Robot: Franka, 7 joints.
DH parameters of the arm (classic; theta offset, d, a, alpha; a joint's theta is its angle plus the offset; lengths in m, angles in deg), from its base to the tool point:
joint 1: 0 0.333 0 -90
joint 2: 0 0 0 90
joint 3: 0 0.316 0.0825 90
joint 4: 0 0 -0.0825 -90
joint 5: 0 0.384 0 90
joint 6: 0 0 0.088 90
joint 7: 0 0.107 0 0
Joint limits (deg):
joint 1: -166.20..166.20
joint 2: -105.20..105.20
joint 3: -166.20..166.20
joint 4: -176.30..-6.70
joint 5: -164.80..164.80
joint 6: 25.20..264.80
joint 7: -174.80..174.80
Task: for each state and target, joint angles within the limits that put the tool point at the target. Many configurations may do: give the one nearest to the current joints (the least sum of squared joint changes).
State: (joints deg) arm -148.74 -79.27 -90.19 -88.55 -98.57 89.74 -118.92
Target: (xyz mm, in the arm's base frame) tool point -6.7 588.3 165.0
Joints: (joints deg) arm -151.35 -82.96 -98.98 -108.44 -92.14 82.82 -118.92
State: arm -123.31 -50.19 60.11 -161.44 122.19 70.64 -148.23
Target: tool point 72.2 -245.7 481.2
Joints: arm -130.58 -68.43 24.20 -176.30 120.60 58.06 -148.23
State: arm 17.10 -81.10 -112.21 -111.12 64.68 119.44 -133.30
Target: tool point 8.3 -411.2 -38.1
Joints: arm 15.87 -86.56 -137.39 -123.73 62.74 122.71 -133.30
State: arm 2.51 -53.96 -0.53 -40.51 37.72 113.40 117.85
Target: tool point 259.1 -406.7 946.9
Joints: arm -23.02 -5.97 -33.45 -65.82 34.96 121.92 117.85
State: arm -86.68 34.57 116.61 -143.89 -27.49 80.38 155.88
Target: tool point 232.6 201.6 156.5
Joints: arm -85.58 -16.51 137.59 -151.51 -24.00 107.79 155.88
